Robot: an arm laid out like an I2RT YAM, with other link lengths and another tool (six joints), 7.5 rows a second.
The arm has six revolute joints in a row. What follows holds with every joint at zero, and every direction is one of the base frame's.
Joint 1 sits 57.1 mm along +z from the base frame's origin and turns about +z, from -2.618 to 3.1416 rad.
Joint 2 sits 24 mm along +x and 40.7 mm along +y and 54.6 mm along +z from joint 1 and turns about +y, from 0 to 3.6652 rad.
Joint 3 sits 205.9 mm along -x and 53.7 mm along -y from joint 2 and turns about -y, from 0 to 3.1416 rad.
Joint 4 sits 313.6 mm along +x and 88.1 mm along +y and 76.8 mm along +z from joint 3 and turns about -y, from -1.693 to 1.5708 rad.
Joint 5 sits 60.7 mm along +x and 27.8 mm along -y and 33.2 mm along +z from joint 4 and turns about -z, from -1.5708 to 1.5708 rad.
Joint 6 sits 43.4 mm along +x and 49.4 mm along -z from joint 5 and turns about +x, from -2.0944 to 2.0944 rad.
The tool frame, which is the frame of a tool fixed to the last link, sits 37 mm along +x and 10 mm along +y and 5 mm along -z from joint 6; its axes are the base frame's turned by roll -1.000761, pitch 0.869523 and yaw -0.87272 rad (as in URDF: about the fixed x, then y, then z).
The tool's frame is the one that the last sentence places.
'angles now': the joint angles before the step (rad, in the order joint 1, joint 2, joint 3, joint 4, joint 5, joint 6). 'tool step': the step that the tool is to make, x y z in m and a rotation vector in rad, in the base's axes. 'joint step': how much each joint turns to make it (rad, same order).
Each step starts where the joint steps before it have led.
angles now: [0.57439 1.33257 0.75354 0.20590 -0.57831 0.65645]
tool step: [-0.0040 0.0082 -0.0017 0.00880 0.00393 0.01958]
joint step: [0.02323 0.02164 0.00940 0.02048 -0.00002 0.01216]
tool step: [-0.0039 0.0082 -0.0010 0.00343 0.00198 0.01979]
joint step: [0.02302 0.02161 0.01396 0.01114 0.00162 0.00577]
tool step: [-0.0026 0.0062 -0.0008 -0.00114 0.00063 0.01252]
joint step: [0.01718 0.01765 0.01317 0.00403 0.00455 0.00135]
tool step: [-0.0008 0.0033 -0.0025 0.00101 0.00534 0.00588]
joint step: [0.00790 0.01618 0.00617 0.00921 0.00047 0.00531]
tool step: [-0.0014 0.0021 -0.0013 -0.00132 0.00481 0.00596]
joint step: [0.00622 0.00711 0.00318 0.00047 -0.00042 0.00217]
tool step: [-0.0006 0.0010 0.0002 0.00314 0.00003 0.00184]
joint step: [0.00291 0.00150 0.00058 0.00456 0.00011 0.00325]
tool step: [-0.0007 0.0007 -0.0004 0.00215 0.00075 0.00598]
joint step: [0.00172 0.00240 0.00012 0.00333 -0.00475 0.00061]
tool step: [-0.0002 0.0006 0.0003 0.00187 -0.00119 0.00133]
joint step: [0.00147 0.00110 0.00101 0.00266 -0.00014 0.00090]
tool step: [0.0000 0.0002 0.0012 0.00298 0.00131 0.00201]
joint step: [-0.00006 -0.00114 0.00188 -0.00078 -0.00304 0.00267]
